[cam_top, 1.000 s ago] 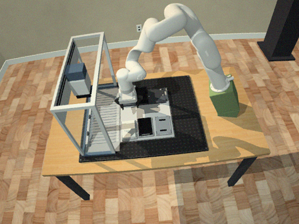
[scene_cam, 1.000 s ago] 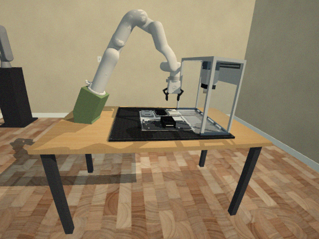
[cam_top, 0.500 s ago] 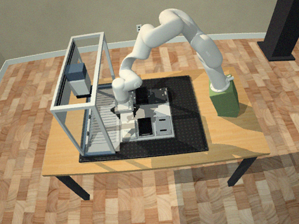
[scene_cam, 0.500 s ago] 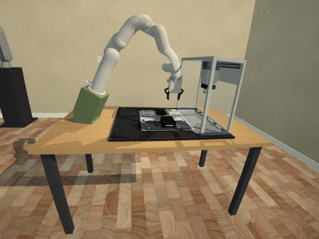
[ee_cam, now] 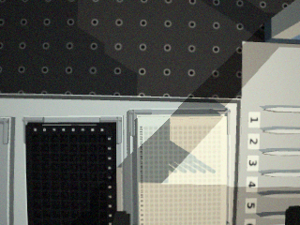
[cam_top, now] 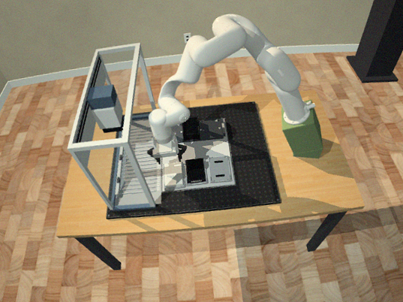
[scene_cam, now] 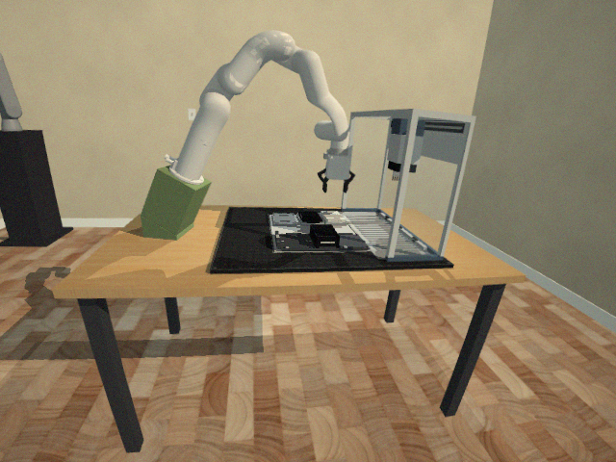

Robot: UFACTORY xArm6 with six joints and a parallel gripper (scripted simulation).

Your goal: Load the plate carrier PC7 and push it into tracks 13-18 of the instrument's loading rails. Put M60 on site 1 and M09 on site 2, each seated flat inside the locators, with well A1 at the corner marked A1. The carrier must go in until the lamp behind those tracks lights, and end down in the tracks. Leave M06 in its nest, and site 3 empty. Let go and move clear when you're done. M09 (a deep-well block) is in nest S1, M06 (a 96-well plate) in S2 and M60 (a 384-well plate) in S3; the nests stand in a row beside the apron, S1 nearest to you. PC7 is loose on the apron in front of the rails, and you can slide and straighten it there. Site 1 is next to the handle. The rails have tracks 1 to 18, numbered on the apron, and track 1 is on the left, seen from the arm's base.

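Now: hand 140 mm above the plate nest. Round my hand: apron: 140 mm below, 130 mm to the right, 110 mm behind; then black 96-well plate: 120 mm below, 110 mm behind, 10 mm to the right; then nest S1: 220 mm behind, 140 mm below, 10 mm to the right.
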